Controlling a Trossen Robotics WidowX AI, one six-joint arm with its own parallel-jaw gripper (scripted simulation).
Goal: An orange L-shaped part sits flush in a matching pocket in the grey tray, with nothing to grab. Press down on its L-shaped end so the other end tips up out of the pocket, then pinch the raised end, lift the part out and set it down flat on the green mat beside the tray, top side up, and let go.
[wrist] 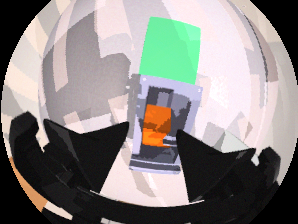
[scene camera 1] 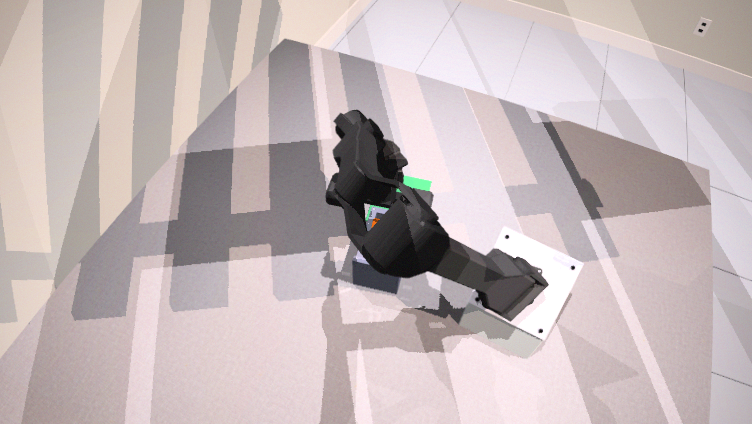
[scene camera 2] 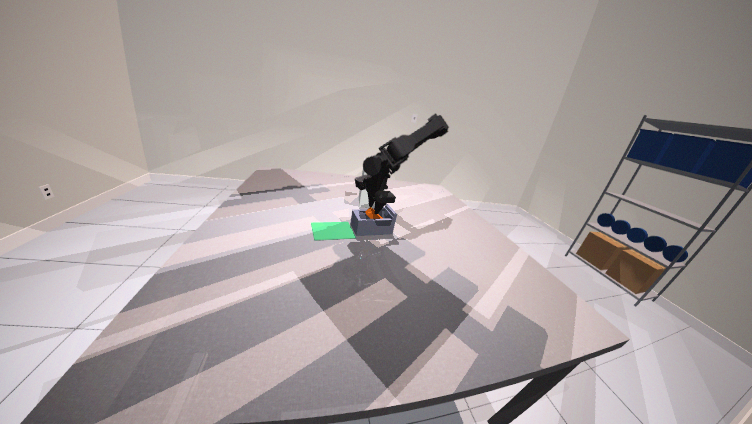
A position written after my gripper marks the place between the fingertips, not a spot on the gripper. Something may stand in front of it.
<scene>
My gripper [scene camera 1: 378, 224] is open and holds nothing. I also see an orange L-shaped part [wrist: 158, 121] and a green mat [scene camera 2: 323, 230].
My gripper is seen too in the wrist view [wrist: 153, 129] and in scene camera 2 [scene camera 2: 373, 210]. The green mat is seen too in the wrist view [wrist: 171, 49].
</scene>
